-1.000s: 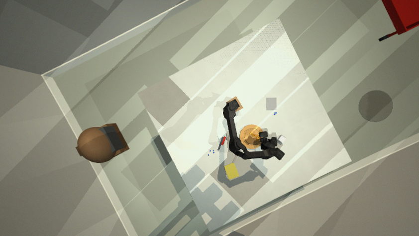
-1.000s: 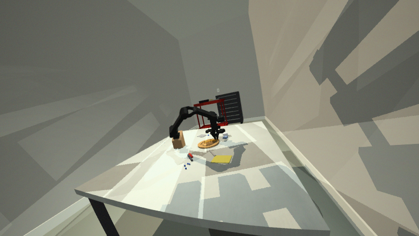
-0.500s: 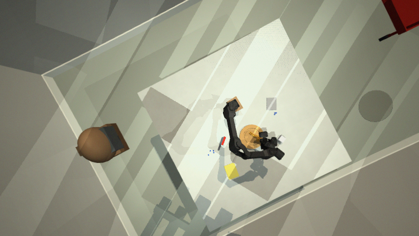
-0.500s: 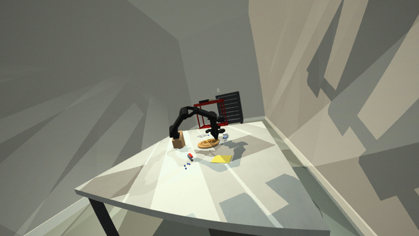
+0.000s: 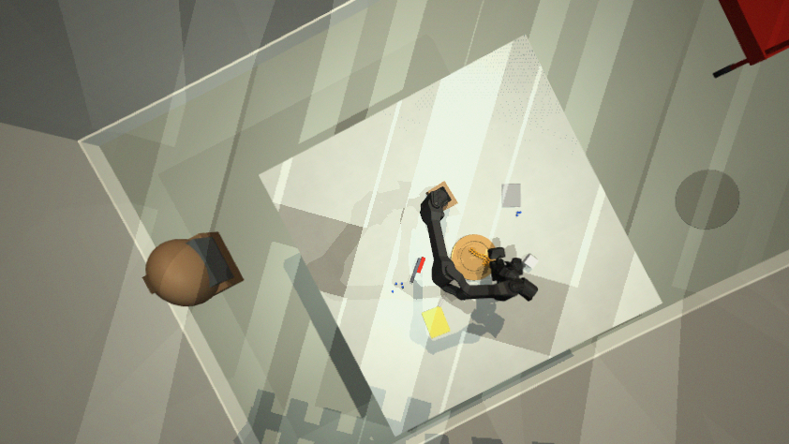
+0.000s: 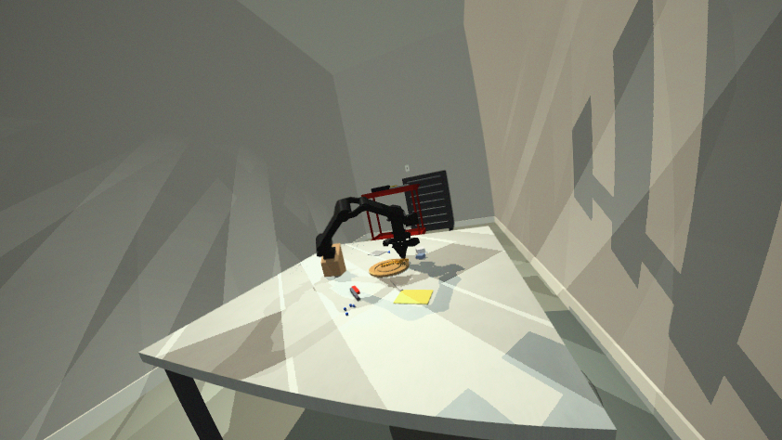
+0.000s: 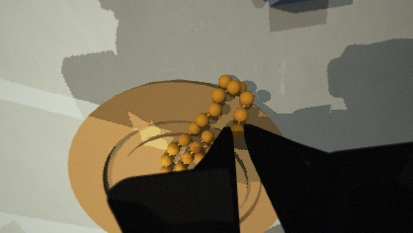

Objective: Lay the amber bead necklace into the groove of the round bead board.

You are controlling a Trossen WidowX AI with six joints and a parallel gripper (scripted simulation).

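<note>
My gripper tip is now 70 mm past the round bead board, 40 mm to the left of it and 30 mm above it. Also, from my gripper tip: light blue cube (80 mm ahead, 60 mm to the left, 20 mm below); then red-handled tool (270 mm to the right, 160 mm behind, 20 mm below); then white cube (160 mm to the left, 70 mm ahead, 20 mm below).
</note>
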